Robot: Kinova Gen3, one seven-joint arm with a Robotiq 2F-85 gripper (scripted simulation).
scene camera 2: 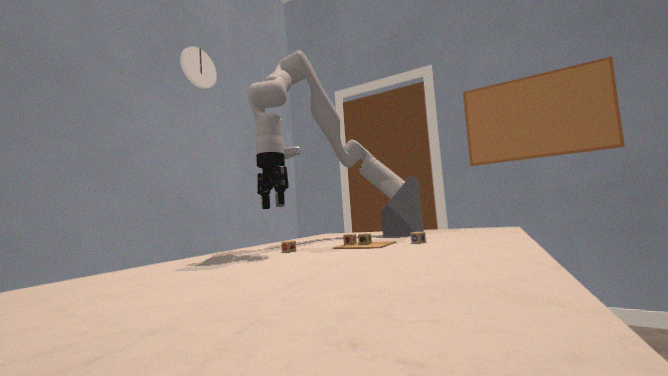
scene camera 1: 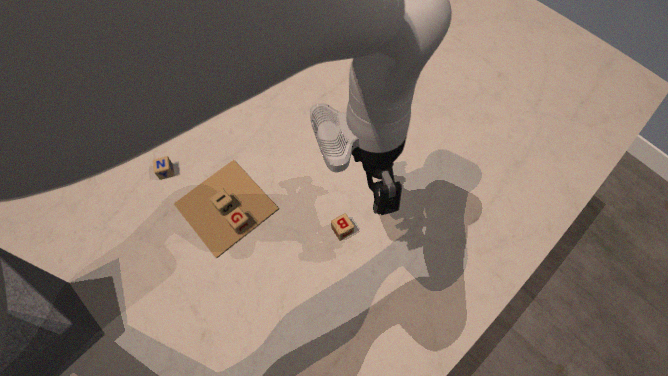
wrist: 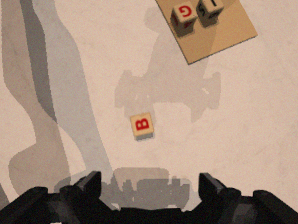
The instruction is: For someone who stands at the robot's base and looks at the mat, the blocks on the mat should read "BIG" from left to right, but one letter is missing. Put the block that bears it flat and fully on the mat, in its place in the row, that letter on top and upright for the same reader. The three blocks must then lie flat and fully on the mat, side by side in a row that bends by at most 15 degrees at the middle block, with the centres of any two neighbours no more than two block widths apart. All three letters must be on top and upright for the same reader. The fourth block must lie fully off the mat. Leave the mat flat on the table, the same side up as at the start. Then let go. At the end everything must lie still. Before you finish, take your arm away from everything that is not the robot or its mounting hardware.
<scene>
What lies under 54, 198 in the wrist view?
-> The gripper.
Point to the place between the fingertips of the gripper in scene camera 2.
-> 272, 208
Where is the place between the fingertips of the gripper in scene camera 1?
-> At 370, 183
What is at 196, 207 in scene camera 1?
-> A mat.
</scene>
